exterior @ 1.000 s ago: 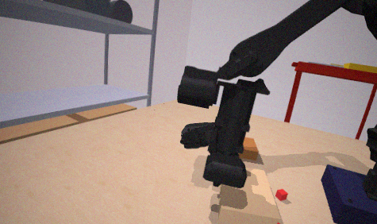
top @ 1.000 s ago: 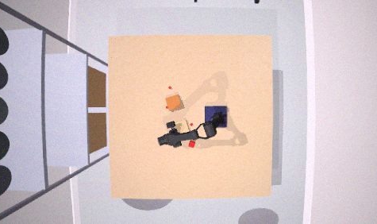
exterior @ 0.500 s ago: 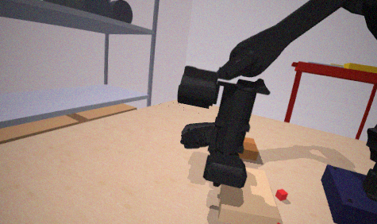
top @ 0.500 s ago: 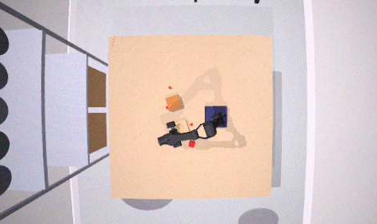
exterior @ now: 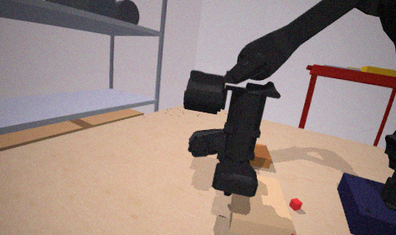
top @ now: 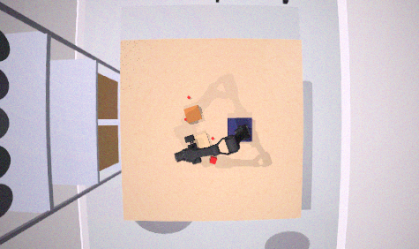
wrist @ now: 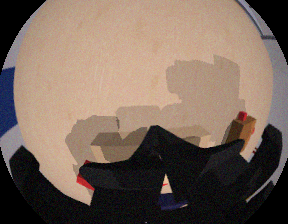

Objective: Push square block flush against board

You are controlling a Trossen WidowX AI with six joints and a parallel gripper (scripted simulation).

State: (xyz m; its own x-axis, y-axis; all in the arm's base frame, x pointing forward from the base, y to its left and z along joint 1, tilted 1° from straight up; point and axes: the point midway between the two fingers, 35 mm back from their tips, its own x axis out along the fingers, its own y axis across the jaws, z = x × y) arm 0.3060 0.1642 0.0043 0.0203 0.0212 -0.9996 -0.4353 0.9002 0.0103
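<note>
Right now my gripper tip is 14 cm past the red cube and 6 cm to the right of it. Also, from my gripper tip: board (5 cm behind, 3 cm to the right); then orange square block (23 cm to the right, 4 cm ahead).
</note>
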